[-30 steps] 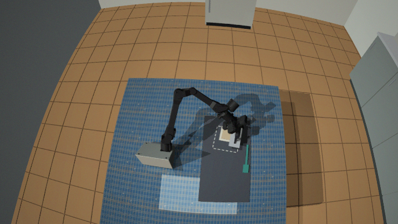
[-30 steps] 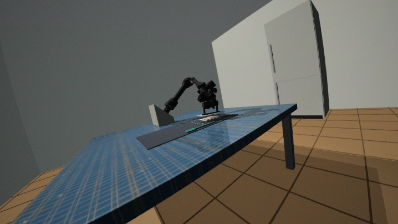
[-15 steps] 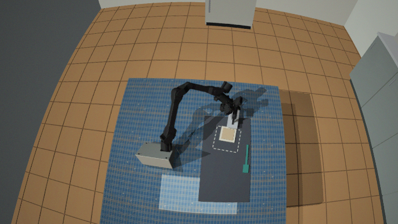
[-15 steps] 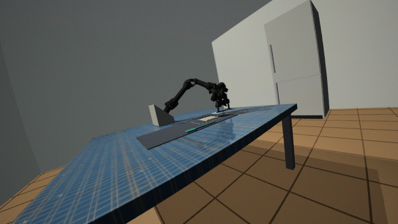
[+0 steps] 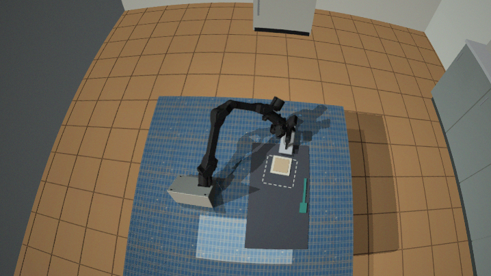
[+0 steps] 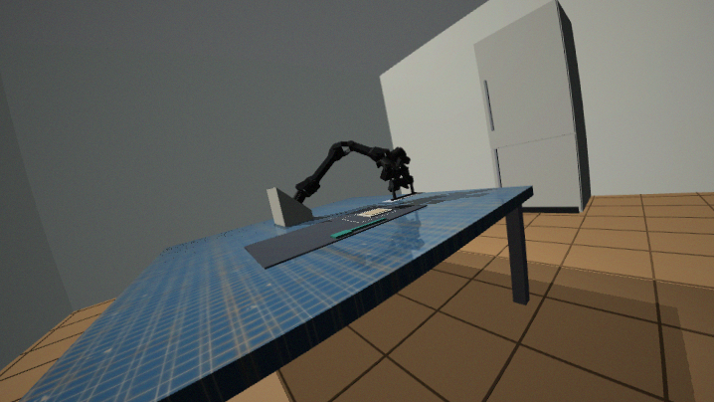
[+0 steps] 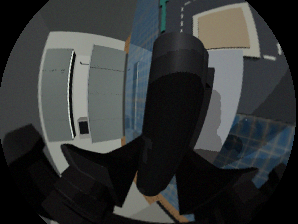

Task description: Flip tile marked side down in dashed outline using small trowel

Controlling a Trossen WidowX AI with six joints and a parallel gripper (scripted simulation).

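The teal trowel is 8 cm ahead of my gripper tip, 38 cm to the right of it and 8 cm below it. Round my gripper tip: white tile: 5 cm behind, 18 cm to the right, 8 cm below.
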